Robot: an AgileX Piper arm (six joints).
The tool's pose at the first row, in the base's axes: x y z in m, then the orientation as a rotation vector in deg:
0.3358, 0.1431, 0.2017, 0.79, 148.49, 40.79
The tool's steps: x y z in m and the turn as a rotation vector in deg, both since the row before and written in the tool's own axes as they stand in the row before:
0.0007, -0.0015, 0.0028, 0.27, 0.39, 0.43
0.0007, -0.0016, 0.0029, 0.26, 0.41, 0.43
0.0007, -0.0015, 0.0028, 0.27, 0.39, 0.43
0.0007, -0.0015, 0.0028, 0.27, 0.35, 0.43
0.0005, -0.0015, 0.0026, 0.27, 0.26, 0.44
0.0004, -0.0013, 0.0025, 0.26, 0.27, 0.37
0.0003, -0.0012, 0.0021, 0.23, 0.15, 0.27
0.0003, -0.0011, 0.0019, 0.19, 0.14, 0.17
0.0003, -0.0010, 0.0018, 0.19, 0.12, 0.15
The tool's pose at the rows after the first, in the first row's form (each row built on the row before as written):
0.3365, 0.1432, 0.1985, 1.30, 149.03, 40.67
0.3372, 0.1433, 0.1952, 1.80, 149.58, 40.56
0.3379, 0.1434, 0.1920, 2.31, 150.12, 40.43
0.3385, 0.1435, 0.1888, 2.84, 150.62, 40.29
0.3392, 0.1435, 0.1858, 3.41, 151.03, 40.14
0.3399, 0.1436, 0.1830, 3.88, 151.44, 39.98
0.3405, 0.1436, 0.1806, 4.25, 151.71, 39.80
0.3410, 0.1436, 0.1784, 4.48, 151.94, 39.63
0.3415, 0.1436, 0.1764, 4.69, 152.14, 39.45

